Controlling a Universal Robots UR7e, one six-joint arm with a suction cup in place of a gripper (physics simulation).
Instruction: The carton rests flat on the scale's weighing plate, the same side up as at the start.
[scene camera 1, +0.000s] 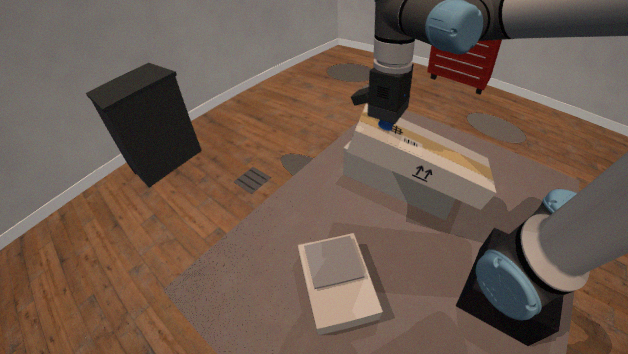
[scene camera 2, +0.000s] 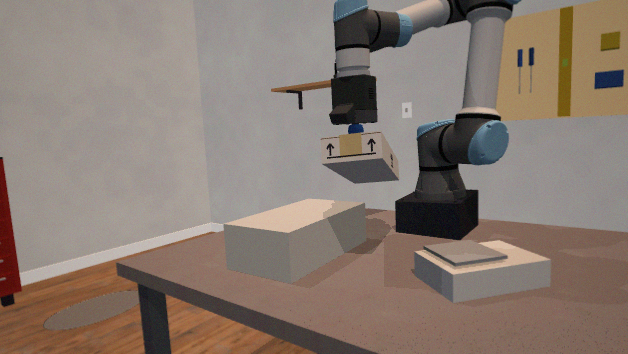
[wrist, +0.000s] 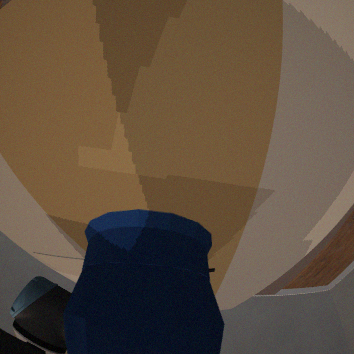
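Seen in the pictures: end effector, tool point: (scene camera 1: 386, 129) (wrist: 160, 231); arm's base, origin of the base link: (scene camera 2: 440, 195).
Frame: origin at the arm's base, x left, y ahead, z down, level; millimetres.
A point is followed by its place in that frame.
Note:
The white carton (scene camera 1: 425, 160) {x -43, y 304, z -169 mm} (scene camera 2: 357, 150) {x -48, y 475, z -173 mm} (wrist: 310, 100) with a tan tape strip hangs in the air, its printed arrows pointing up. It is roughly level, above and beside the large pale block. My gripper, a blue suction cup (scene camera 1: 385, 125) (scene camera 2: 355, 129) (wrist: 148, 225), is on the carton's taped top, near one end, and holds it. The scale (scene camera 1: 347, 307) {x 228, y 326, z 53 mm} (scene camera 2: 525, 262) {x 261, y 393, z 53 mm} stands on the table, with its grey weighing plate (scene camera 1: 335, 261) {x 151, y 405, z 38 mm} (scene camera 2: 465, 252) {x 158, y 422, z 38 mm} apart from the carton. The carton's underside shows in the second scene view.
A large pale block (scene camera 1: 370, 175) {x -167, y 472, z 60 mm} (scene camera 2: 260, 250) {x -254, y 567, z 45 mm} stands on the brown table (scene camera 1: 250, 250) {x 215, y 634, z 107 mm} (scene camera 2: 350, 305) {x -10, y 604, z 108 mm}, partly hidden below the carton in the first scene view. The arm's black base (scene camera 1: 515, 320) {x 90, y -15, z 34 mm} (scene camera 2: 435, 217) {x 12, y 100, z 48 mm} stands behind the scale in the second scene view.

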